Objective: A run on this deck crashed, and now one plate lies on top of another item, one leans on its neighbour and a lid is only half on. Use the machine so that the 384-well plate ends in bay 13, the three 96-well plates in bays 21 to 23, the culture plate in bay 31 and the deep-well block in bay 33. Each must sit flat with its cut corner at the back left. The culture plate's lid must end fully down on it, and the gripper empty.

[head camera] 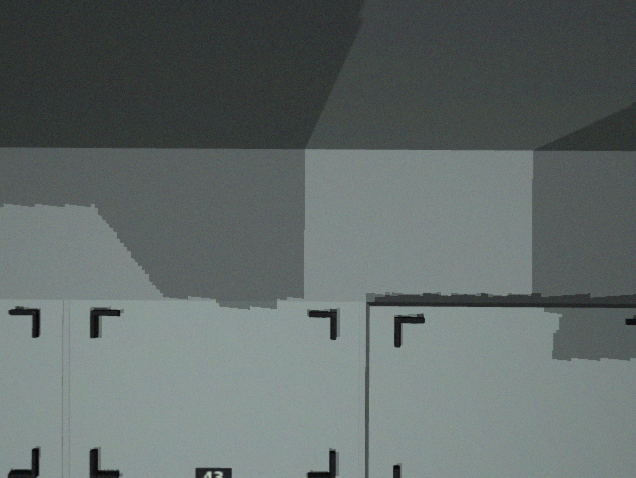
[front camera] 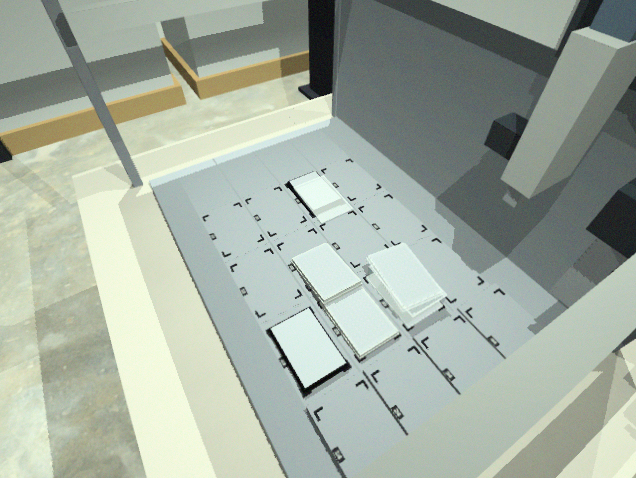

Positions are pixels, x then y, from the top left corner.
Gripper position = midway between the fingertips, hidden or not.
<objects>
my gripper: front camera 582,282; not seen in the head camera view (out of frame)
deep-well block: front camera 412,317; not seen in the head camera view (out of frame)
clear lid: front camera 319,195; not seen in the head camera view (out of frame)
</objects>
